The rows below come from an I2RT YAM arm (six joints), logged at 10 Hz.
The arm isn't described. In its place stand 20 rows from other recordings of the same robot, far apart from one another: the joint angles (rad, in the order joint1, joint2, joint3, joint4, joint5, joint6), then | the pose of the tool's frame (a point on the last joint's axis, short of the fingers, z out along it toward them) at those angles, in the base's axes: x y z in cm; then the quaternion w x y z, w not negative.
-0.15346 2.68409 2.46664 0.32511 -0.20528 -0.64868 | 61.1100 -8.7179 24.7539 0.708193 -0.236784 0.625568 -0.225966
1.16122 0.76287 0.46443 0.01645 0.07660 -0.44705 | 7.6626 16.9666 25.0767 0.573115 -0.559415 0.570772 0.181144
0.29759 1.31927 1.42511 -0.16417 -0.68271 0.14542 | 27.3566 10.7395 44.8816 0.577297 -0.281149 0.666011 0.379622
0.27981 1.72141 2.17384 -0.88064 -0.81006 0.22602 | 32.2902 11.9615 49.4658 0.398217 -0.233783 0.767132 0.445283
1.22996 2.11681 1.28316 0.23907 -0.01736 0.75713 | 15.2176 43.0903 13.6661 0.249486 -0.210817 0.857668 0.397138
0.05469 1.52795 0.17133 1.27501 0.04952 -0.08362 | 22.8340 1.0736 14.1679 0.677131 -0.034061 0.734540 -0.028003
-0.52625 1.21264 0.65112 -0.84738 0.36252 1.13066 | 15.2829 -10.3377 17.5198 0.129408 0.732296 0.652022 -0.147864
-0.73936 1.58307 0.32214 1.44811 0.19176 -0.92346 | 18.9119 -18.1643 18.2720 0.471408 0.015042 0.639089 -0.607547
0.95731 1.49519 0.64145 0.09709 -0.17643 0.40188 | 15.9306 23.7103 15.6651 0.255918 -0.284321 0.870102 0.310789
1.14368 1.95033 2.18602 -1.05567 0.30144 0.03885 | 18.1823 37.3978 39.5308 0.378824 -0.435801 0.811887 0.086081
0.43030 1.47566 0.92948 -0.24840 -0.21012 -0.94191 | 28.0168 13.6763 22.2671 0.388665 -0.613883 0.687085 -0.001317
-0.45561 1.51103 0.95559 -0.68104 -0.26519 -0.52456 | 25.5178 -11.4645 19.6462 0.206871 -0.055673 0.976067 0.037391
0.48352 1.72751 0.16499 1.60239 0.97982 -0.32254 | 20.5857 7.4705 13.3512 0.660401 0.072323 0.695460 -0.273816
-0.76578 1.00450 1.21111 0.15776 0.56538 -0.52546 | 13.3161 -15.4494 48.2355 0.536445 0.293358 0.513311 -0.602228
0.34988 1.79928 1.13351 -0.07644 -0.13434 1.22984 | 36.4802 13.8190 19.2636 0.239090 0.364564 0.837859 0.328515
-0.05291 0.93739 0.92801 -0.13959 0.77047 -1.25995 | 20.6131 -3.5745 36.9214 0.305249 -0.196659 0.717340 -0.594618
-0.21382 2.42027 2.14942 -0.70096 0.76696 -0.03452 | 50.9307 -13.5871 19.7817 0.227224 0.189276 0.872646 -0.388629
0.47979 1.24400 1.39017 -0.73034 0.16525 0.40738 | 23.3276 11.4783 39.8396 0.457455 0.007284 0.878603 0.136888
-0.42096 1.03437 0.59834 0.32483 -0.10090 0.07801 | 22.1642 -9.5305 27.9190 0.662519 0.151206 0.729616 -0.076588
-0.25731 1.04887 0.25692 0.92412 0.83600 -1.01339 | 18.6888 -7.6491 22.3025 0.394612 0.061555 0.672335 -0.623264
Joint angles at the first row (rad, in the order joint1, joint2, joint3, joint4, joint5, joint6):
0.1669, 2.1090, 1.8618, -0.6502, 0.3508, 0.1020
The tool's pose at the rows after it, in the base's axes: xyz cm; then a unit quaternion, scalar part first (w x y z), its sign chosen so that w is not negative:
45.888 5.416 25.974 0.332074 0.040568 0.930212 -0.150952
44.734 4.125 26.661 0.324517 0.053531 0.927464 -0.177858
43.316 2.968 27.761 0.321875 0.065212 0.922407 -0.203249
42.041 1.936 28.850 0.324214 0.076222 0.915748 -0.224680
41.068 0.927 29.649 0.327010 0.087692 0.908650 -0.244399
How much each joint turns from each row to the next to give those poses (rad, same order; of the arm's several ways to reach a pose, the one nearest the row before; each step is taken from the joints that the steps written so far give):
-0.0191, -0.0435, -0.0401, -0.0305, 0.0537, -0.0042
-0.0213, -0.0481, -0.0423, -0.0195, 0.0458, -0.0057
-0.0191, -0.0602, -0.0442, -0.0172, 0.0451, -0.0084
-0.0183, -0.0561, -0.0386, -0.0057, 0.0385, -0.0103
-0.0199, -0.0431, -0.0309, 0.0027, 0.0347, -0.0106

